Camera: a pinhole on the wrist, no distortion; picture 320 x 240 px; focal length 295.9 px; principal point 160.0 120.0 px. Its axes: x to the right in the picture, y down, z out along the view. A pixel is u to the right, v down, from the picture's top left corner.
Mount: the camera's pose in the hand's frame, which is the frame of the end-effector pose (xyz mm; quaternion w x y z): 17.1 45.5 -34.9 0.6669 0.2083 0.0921 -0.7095
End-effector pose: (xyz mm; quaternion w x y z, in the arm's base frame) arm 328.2 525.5 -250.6 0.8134 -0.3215 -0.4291 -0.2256
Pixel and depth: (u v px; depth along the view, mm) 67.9 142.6 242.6
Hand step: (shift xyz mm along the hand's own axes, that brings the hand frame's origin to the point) -4.8 13.2 216.9
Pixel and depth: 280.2 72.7 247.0
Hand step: -66.8 -142.8 138.7
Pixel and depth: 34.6 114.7 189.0
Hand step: -17.0 41.3 167.5
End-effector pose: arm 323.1 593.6 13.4 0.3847 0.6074 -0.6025 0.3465
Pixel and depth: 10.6 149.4 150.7
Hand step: 7.6 51.6 134.2
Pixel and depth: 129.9 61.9 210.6
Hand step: -59.5 -17.2 156.7
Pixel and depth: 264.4 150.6 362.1
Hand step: -11.6 -221.9 241.7
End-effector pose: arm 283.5 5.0 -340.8 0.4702 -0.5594 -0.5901 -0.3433
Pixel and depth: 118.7 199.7 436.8
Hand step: 58.9 -88.6 399.4
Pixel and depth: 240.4 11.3 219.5
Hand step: -101.6 -90.8 125.0
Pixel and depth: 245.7 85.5 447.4
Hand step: -114.6 -250.0 304.2
